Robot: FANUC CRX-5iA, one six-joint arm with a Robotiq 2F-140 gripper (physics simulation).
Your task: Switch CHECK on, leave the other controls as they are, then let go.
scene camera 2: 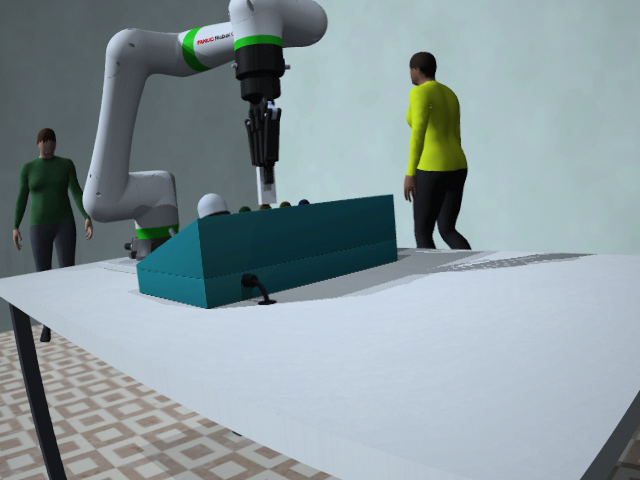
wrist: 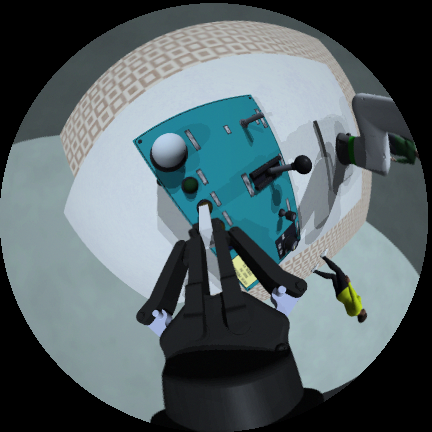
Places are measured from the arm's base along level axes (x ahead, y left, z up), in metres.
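Where they show: gripper, fingertip midpoint: (scene camera 2: 267, 204) (wrist: 205, 212); arm's base, origin of the base link: (wrist: 342, 148).
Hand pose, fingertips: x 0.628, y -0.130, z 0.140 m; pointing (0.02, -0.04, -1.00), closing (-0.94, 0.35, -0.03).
Things, the pixels of their centre, and the offset from my fingertips. "spot": a spot on its surface instead.
- teal sloped control panel, body centre: (scene camera 2: 269, 238) (wrist: 254, 203) 0.092 m back, 0.078 m left, 0.075 m down
- dark green knob, surface spot: (wrist: 189, 185) (scene camera 2: 243, 206) spot: 0.007 m back, 0.052 m right, 0.000 m up
- dark amber knob, surface spot: (wrist: 203, 203) (scene camera 2: 260, 208) spot: 0.006 m back, 0.013 m right, 0.007 m down
- second amber knob, surface spot: (scene camera 2: 284, 204) spot: 0.005 m ahead, 0.037 m left, 0.004 m down
- dark blue knob, surface spot: (scene camera 2: 303, 202) spot: 0.009 m ahead, 0.085 m left, 0.005 m down
- large white dome, surface spot: (wrist: 169, 150) spot: 0.020 m back, 0.109 m right, 0.028 m up
- small toggle lever, body centre: (wrist: 253, 117) 0.178 m back, 0.097 m right, 0.051 m down
- small black knob, body centre: (wrist: 290, 215) 0.159 m back, 0.143 m left, 0.038 m down
- yellow note, surface spot: (wrist: 244, 271) spot: 0.020 m ahead, 0.215 m left, 0.017 m down
A teal sloped control panel (scene camera 2: 297, 237) (wrist: 210, 125) carries the controls; its small labels are unreadable, so I cannot tell which control is CHECK. A row along its high edge has a dark green knob (scene camera 2: 244, 209) (wrist: 189, 185), a dark amber knob (scene camera 2: 265, 206) (wrist: 203, 203), a second amber knob (scene camera 2: 284, 204) and a dark blue knob (scene camera 2: 303, 202). My gripper (scene camera 2: 266, 192) (wrist: 205, 212) is shut and empty, pointing down with its pale fingertips right at the first amber knob. Contact is unclear. The fingers partly hide the knobs beyond it in the wrist view.
A large white dome (scene camera 2: 212, 204) (wrist: 169, 150) stands at the panel's end. A black ball-topped lever (wrist: 302, 164), a small toggle lever (wrist: 251, 120), a small black knob (wrist: 287, 215) and a yellow note (wrist: 244, 271) are on the panel. Two people stand beyond the white table (scene camera 2: 413, 351).
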